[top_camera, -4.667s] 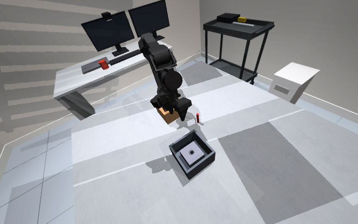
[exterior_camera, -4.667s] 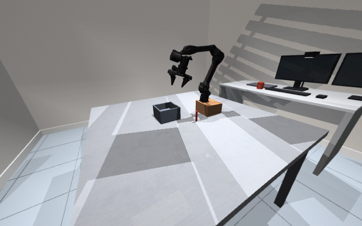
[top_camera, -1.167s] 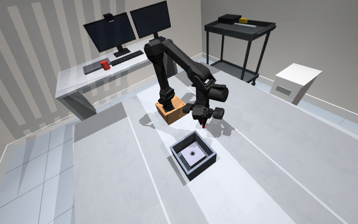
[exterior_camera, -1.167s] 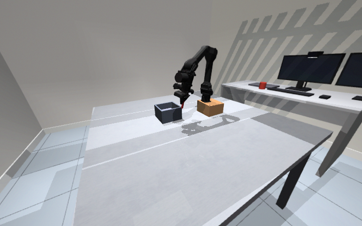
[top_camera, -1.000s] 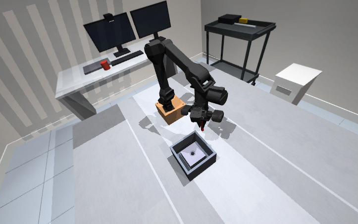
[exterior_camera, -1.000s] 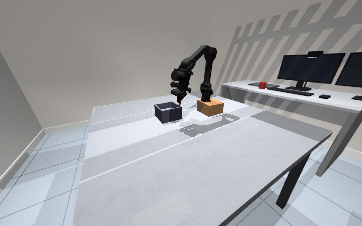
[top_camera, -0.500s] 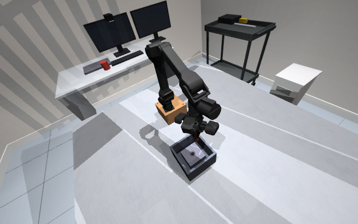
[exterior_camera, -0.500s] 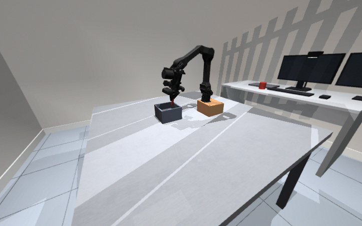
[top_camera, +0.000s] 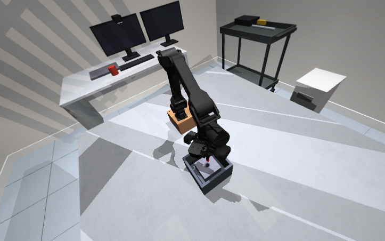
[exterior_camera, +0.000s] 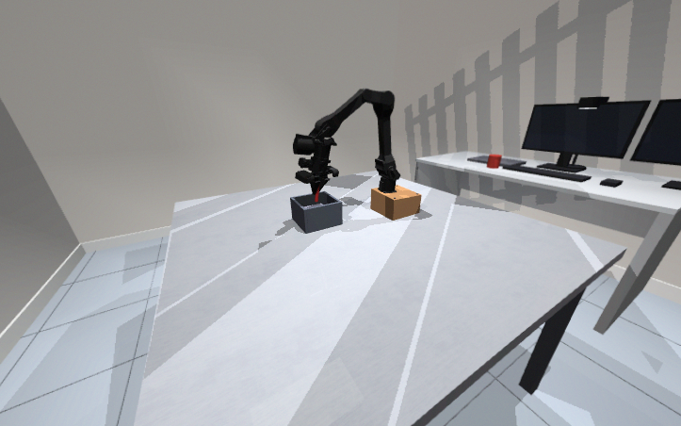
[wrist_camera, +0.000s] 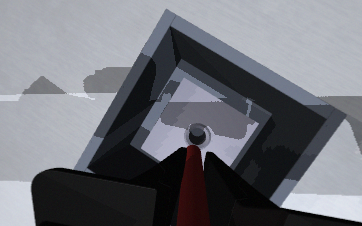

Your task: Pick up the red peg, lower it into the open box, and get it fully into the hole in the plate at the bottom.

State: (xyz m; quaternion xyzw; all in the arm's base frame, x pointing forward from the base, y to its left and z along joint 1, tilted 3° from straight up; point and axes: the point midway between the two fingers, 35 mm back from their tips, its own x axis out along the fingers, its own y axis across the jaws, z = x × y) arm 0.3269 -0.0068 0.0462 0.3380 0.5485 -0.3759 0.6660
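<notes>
The red peg lies 1 cm to the left of my gripper tip, 1 cm behind it and 1 cm above it. The rest, counted from my gripper tip: dark grey box: 10 cm below; then pale plate: 8 cm below.
</notes>
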